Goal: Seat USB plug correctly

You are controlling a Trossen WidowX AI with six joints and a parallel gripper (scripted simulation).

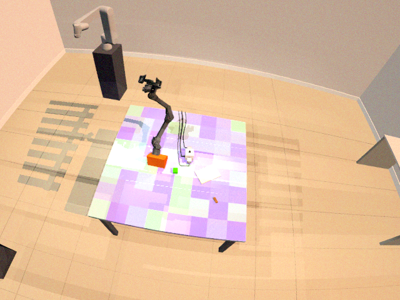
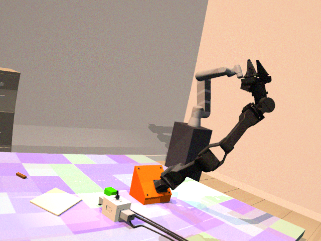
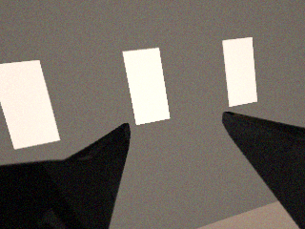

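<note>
Now: gripper tip 62 cm above the dark USB plug, 39 cm short of it and 17 cm to the left of it. Round my gripper tip: small green block 69 cm below, 35 cm to the right, 31 cm ahead; flat tan board 70 cm below, 59 cm ahead, 30 cm to the right; socket 64 cm below, 39 cm ahead, 17 cm to the right.
</note>
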